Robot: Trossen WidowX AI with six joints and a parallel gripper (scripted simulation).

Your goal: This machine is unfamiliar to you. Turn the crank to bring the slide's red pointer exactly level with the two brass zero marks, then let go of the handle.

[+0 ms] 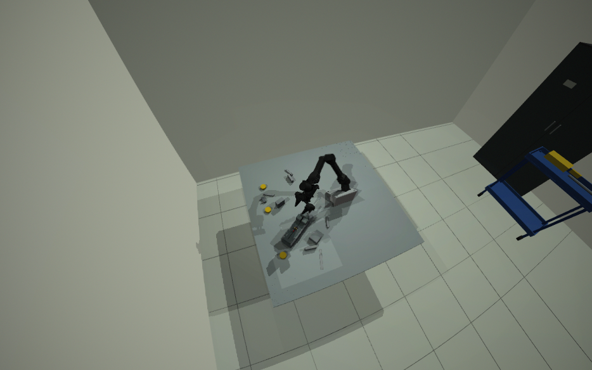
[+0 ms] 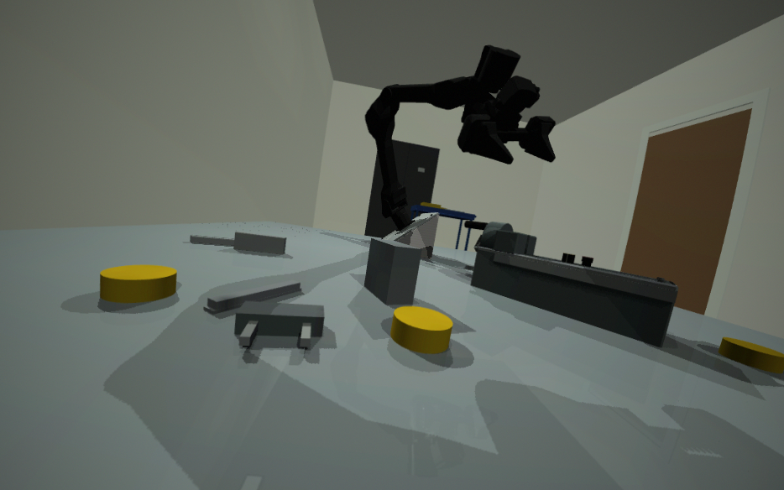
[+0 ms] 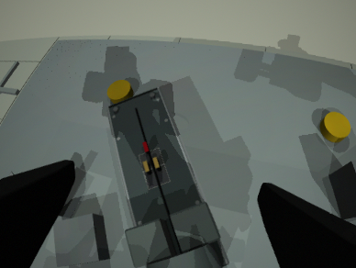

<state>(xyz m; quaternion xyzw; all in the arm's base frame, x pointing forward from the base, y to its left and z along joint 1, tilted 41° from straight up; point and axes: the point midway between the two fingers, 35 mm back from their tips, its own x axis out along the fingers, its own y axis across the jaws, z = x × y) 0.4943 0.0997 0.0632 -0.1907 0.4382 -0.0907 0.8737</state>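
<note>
The dark crank handle lies 12 cm below my gripper tip, 12 cm behind it and 1 cm to the right of it. From my gripper tip the other things lie so: bracket (34 cm to the right, 22 cm below, 16 cm ahead); then red pointer (15 cm below, 8 cm ahead, 7 cm to the left).
</note>
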